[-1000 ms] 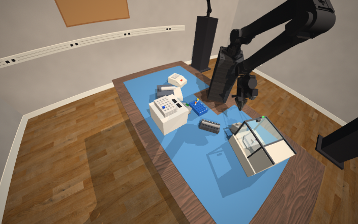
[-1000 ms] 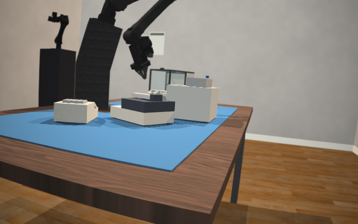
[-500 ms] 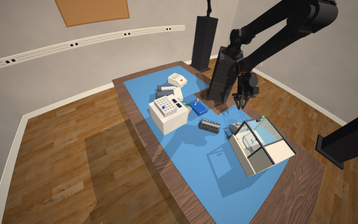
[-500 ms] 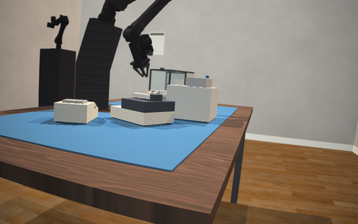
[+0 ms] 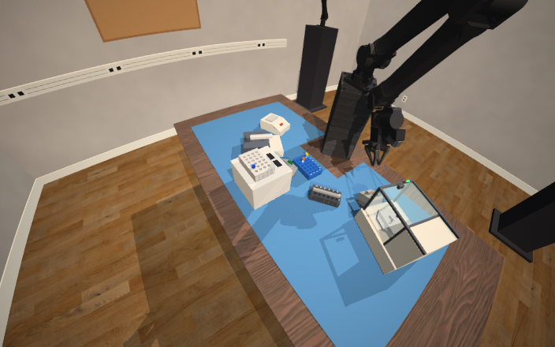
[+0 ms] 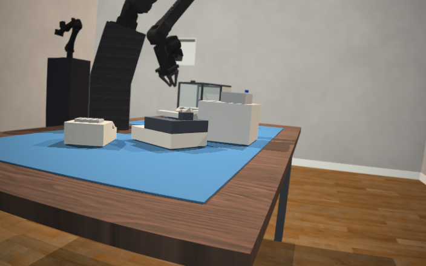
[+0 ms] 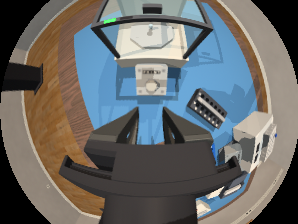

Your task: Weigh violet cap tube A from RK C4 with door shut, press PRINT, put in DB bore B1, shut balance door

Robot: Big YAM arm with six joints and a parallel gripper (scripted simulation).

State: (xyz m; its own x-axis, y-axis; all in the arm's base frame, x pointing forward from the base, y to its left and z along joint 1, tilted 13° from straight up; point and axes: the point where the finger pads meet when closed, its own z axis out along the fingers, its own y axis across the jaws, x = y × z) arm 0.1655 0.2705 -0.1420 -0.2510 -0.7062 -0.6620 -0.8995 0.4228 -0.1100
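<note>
My gripper is now 7 cm short of the balance door, 15 cm to the right of it and 2 cm below it. Also, from my hand: blue rack RK (10 cm ahead, 26 cm to the right, 17 cm below); round white print key (2 cm ahead, 4 cm to the left, 12 cm below); dark magnet block (16 cm ahead, 8 cm to the right, 17 cm below).
</note>
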